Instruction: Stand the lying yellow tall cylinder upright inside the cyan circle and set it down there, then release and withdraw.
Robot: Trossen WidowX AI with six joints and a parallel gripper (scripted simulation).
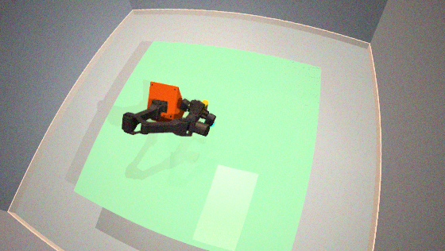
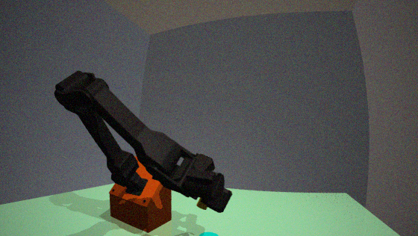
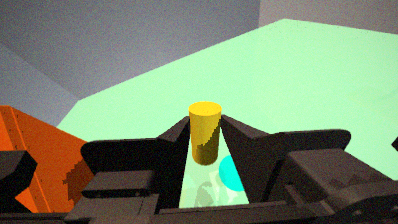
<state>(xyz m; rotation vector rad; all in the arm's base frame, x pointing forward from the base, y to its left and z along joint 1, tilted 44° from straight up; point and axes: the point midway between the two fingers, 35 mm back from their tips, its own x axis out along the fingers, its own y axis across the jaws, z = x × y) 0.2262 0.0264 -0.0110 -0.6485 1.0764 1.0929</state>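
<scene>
The cyan circle lies 140 mm below my gripper tip, 30 mm to the right of it and 20 mm ahead of it. Also, from my gripper tip: yellow tall cylinder: 20 mm below, 10 mm behind.
</scene>
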